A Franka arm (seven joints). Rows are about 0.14 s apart.
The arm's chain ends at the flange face. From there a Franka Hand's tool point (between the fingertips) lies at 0.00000 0.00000 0.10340 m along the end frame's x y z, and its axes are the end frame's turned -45 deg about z.
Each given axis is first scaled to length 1.
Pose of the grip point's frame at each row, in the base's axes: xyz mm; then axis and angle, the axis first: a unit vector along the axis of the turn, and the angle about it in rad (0 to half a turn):
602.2, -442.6, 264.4, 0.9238, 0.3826, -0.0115, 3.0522
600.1, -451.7, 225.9, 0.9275, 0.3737, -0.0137, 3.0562
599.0, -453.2, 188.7, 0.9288, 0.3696, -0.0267, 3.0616
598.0, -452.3, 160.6, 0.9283, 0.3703, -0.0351, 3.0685
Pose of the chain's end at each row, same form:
600.9, -433.2, 367.4, 1.0000, 0.0000, 0.0065, 3.0502
599.4, -442.5, 328.9, 0.9999, -0.0097, 0.0037, 3.0522
601.1, -443.5, 291.6, 0.9999, -0.0140, -0.0094, 3.0473
601.9, -442.6, 263.5, 0.9997, -0.0131, -0.0184, 3.0472

